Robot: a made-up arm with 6 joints. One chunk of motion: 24 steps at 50 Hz.
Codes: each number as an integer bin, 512 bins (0 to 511) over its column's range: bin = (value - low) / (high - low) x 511, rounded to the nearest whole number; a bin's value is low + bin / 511 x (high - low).
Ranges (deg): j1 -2..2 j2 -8..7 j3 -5..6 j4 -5..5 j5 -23..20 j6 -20..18
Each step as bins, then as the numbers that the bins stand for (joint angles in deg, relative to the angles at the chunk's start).
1 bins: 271 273 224 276 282 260
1 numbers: 0.12 0.01 -0.18 0.40 0.73 -0.67
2 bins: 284 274 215 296 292 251
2 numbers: 0.22 0.04 -0.37 0.79 1.57 -1.33
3 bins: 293 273 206 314 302 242
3 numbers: 0.29 0.01 -0.57 1.14 2.41 -2.00
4 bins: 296 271 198 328 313 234
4 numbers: 0.32 -0.05 -0.74 1.42 3.34 -2.60
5 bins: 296 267 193 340 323 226
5 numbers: 0.32 -0.16 -0.85 1.65 4.18 -3.19
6 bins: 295 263 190 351 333 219
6 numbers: 0.31 -0.28 -0.91 1.87 5.02 -3.71
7 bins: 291 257 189 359 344 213
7 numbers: 0.28 -0.46 -0.93 2.03 5.95 -4.16
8 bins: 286 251 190 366 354 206
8 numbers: 0.24 -0.63 -0.91 2.16 6.79 -4.68
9 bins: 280 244 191 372 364 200
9 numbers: 0.19 -0.84 -0.89 2.28 7.63 -5.13
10 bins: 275 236 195 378 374 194
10 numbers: 0.15 -1.07 -0.80 2.40 8.47 -5.57
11 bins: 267 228 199 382 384 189
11 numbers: 0.09 -1.31 -0.72 2.48 9.31 -5.95
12 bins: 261 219 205 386 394 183
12 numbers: 0.04 -1.57 -0.59 2.55 10.15 -6.39
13 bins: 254 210 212 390 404 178
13 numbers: -0.01 -1.84 -0.44 2.63 11.00 -6.76
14 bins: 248 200 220 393 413 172
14 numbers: -0.06 -2.13 -0.26 2.69 11.75 -7.21
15 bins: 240 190 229 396 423 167
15 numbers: -0.12 -2.42 -0.07 2.75 12.59 -7.58
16 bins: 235 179 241 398 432 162
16 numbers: -0.16 -2.75 0.19 2.79 13.35 -7.95
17 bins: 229 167 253 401 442 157
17 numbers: -0.21 -3.10 0.45 2.85 14.19 -8.32
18 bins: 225 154 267 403 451 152
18 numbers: -0.24 -3.48 0.75 2.89 14.95 -8.70
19 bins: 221 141 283 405 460 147
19 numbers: -0.27 -3.86 1.09 2.93 15.71 -9.07
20 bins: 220 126 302 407 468 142
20 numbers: -0.28 -4.30 1.50 2.96 16.38 -9.44
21 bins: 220 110 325 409 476 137
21 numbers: -0.28 -4.77 2.00 3.00 17.05 -9.81
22 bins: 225 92 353 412 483 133
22 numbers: -0.24 -5.30 2.60 3.06 17.64 -10.11
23 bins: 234 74 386 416 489 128
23 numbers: -0.17 -5.83 3.31 3.14 18.15 -10.48
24 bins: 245 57 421 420 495 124
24 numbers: -0.08 -6.33 4.06 3.22 18.65 -10.78
